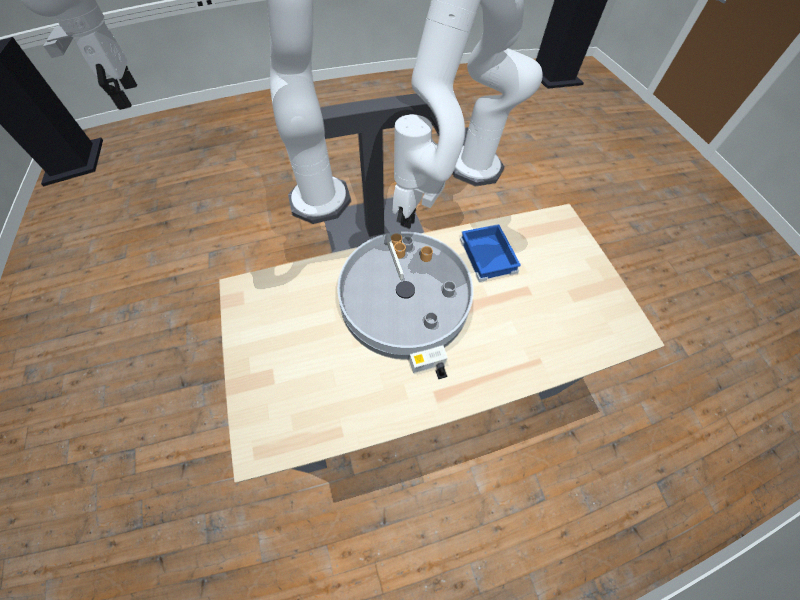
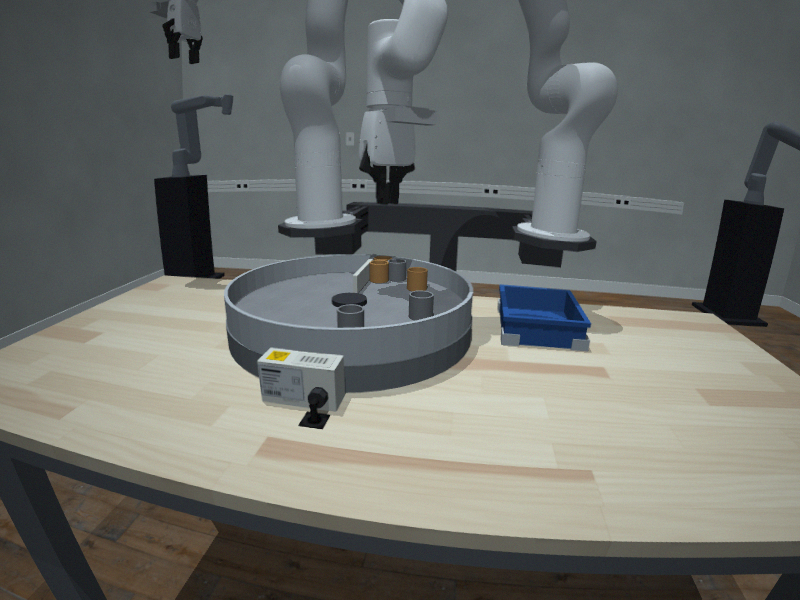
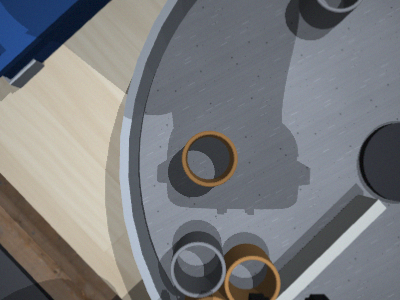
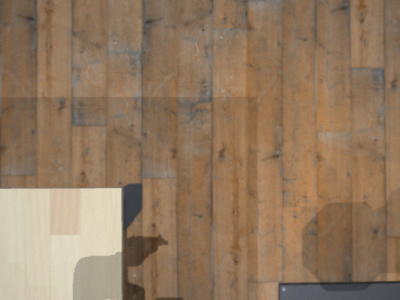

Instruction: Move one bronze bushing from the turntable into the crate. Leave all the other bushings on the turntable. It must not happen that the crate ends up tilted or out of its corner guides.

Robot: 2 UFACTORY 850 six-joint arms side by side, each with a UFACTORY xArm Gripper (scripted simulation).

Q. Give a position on a grey bushing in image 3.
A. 197,238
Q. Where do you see a blue crate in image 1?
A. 489,247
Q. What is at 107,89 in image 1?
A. My right gripper.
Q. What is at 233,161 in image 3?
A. A bronze bushing.
